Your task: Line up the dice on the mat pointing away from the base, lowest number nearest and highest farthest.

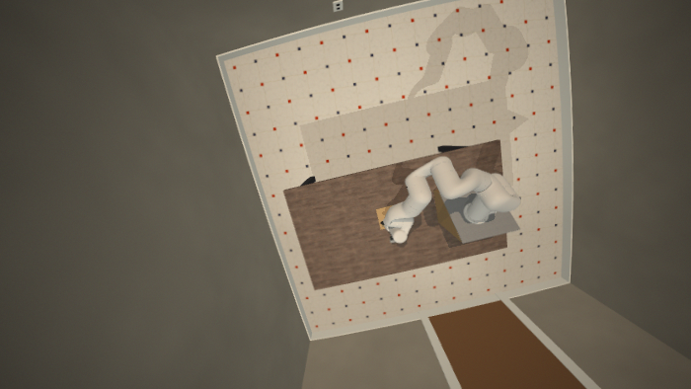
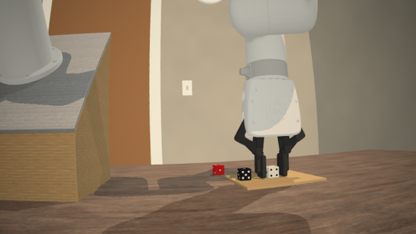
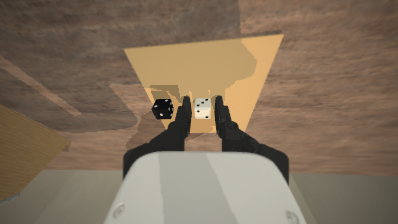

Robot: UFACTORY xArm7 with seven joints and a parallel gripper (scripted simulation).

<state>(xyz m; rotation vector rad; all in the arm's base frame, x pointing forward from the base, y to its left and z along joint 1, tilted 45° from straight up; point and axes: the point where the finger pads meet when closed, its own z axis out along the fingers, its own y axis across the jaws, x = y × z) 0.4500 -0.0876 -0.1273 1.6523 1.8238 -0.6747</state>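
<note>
The tan mat is 20 mm below my hand. Also, from my hand: red die 110 mm to the left, 80 mm behind, 20 mm below.
</note>
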